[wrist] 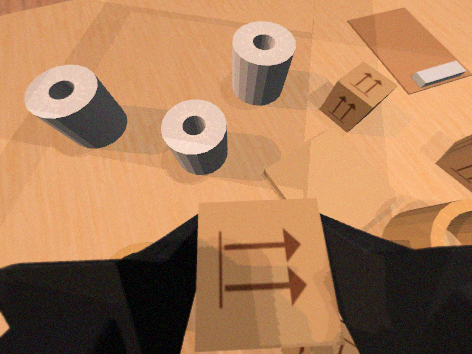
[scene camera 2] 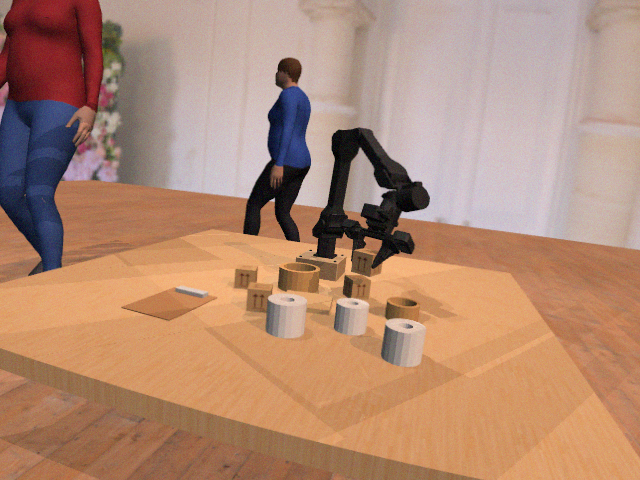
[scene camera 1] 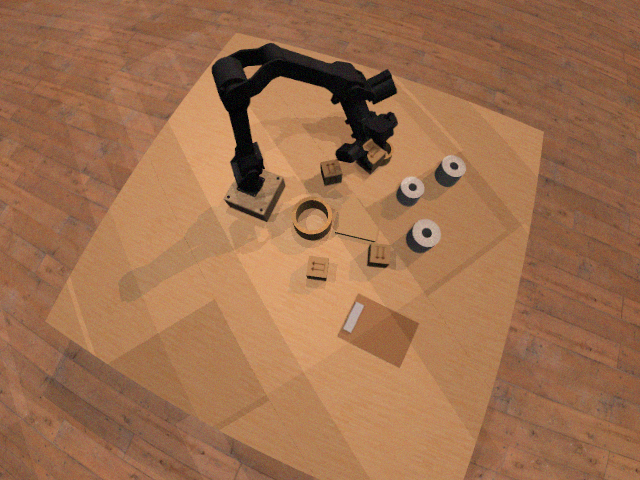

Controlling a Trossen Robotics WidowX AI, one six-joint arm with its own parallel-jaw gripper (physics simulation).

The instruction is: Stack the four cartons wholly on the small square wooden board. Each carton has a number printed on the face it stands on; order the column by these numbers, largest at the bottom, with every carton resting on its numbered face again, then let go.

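Pixels of known places: gripper, fingertip midpoint: (wrist: 253,216) (scene camera 2: 362,264) (scene camera 1: 377,163); arm's base at its link origin: (scene camera 2: 325,255) (scene camera 1: 250,184).
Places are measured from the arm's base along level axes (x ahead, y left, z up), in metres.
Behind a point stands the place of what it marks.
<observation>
My gripper (scene camera 1: 366,149) (scene camera 2: 370,260) @(x 0.320, y 0.171, z 0.062 m) (wrist: 253,216) @(x 0.320, y 0.171, z 0.062 m) is shut on a carton (scene camera 1: 374,150) @(x 0.301, y 0.187, z 0.093 m) (scene camera 2: 363,262) @(x 0.324, y 0.174, z 0.069 m) (wrist: 260,275) @(x 0.295, y 0.182, z 0.093 m) and holds it above the table; an arrow-marked face fills the lower middle of the wrist view. A second carton (scene camera 1: 331,172) @(x 0.202, y 0.130, z -0.003 m) (scene camera 2: 356,286) @(x 0.226, y 0.148, z -0.019 m) stands on the table near the arm. A third carton (scene camera 1: 379,255) @(x 0.420, y -0.050, z -0.003 m) (scene camera 2: 258,297) @(x 0.446, y -0.036, z -0.022 m) (wrist: 357,97) @(x 0.407, y -0.020, z -0.005 m) and a fourth carton (scene camera 1: 317,268) @(x 0.281, y -0.149, z -0.003 m) (scene camera 2: 245,276) @(x 0.304, y -0.136, z -0.022 m) (wrist: 457,160) @(x 0.291, y -0.113, z -0.035 m) stand past the board. The small square board (scene camera 1: 356,219) @(x 0.323, y 0.037, z -0.045 m) (scene camera 2: 319,303) @(x 0.341, y 0.081, z -0.045 m) (wrist: 337,172) @(x 0.338, y 0.031, z -0.045 m) bears no carton. The printed numbers are hidden.
A large wooden ring (scene camera 1: 312,235) @(x 0.230, y -0.069, z -0.009 m) (scene camera 2: 298,281) @(x 0.260, y -0.002, z -0.023 m) (wrist: 415,227) @(x 0.253, y 0.012, z -0.015 m) is beside the board. A smaller ring (scene camera 1: 389,151) @(x 0.336, y 0.296, z -0.037 m) (scene camera 2: 402,312) @(x 0.348, y 0.282, z -0.028 m) lies beyond the held carton. Three white rolls include the nearest roll (scene camera 1: 410,191) @(x 0.437, y 0.163, z 0.003 m) (scene camera 2: 351,317) @(x 0.474, y 0.185, z -0.017 m) (wrist: 195,140) @(x 0.421, y 0.184, z 0.003 m). A brown clipboard (scene camera 1: 382,330) @(x 0.507, y -0.228, z -0.055 m) (scene camera 2: 168,304) @(x 0.517, y -0.227, z -0.055 m) (wrist: 400,42) @(x 0.508, y -0.225, z -0.055 m) lies farther off.
</observation>
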